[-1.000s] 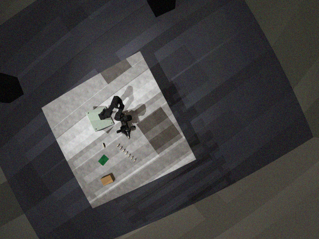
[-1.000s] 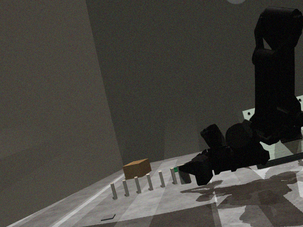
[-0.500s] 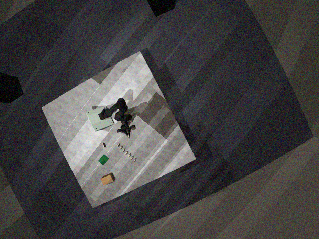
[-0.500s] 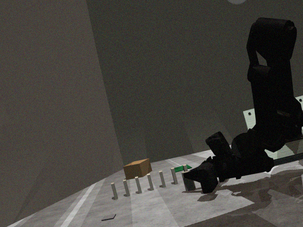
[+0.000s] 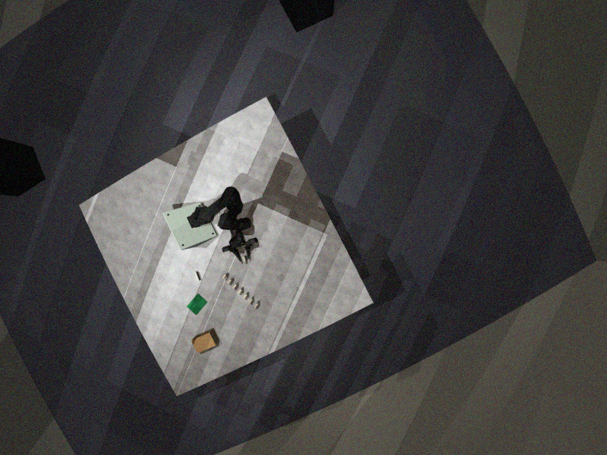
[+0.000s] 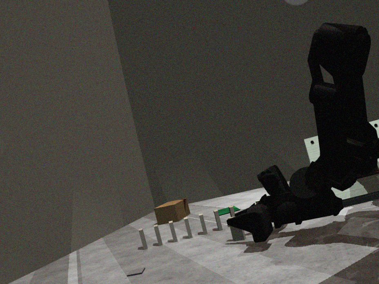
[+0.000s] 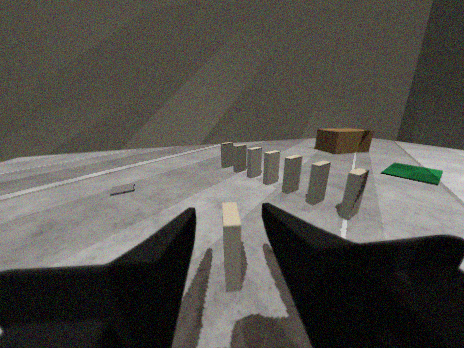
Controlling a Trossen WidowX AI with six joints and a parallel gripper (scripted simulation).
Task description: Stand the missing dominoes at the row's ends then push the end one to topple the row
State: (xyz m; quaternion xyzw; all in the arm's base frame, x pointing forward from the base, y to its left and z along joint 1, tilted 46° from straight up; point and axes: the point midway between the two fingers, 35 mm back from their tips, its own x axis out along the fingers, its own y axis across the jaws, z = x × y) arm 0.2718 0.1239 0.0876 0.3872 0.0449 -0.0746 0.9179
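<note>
Now: the flat green square 11 cm ahead of my gripper tip, 38 cm to the right of it and 5 cm below it. Also, from my gripper tip: cardboard box (31 cm ahead, 42 cm to the right, 2 cm below); then small dark flat patch (18 cm ahead, 13 cm to the left, 5 cm below).
</note>
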